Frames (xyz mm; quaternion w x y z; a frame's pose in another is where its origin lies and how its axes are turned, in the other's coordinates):
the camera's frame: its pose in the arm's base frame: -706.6 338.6 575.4 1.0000 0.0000 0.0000 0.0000
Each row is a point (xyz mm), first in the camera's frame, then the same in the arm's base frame.
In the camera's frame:
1: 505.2 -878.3 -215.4
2: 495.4 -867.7 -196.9
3: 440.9 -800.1 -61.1
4: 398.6 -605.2 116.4
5: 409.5 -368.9 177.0
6: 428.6 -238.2 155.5
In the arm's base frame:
1: -201.4 -539.7 360.0
2: -211.2 -529.1 378.5
3: -265.7 -461.5 514.3
4: -308.0 -266.6 691.8
5: -297.1 -30.3 752.4
6: -278.0 100.4 730.9

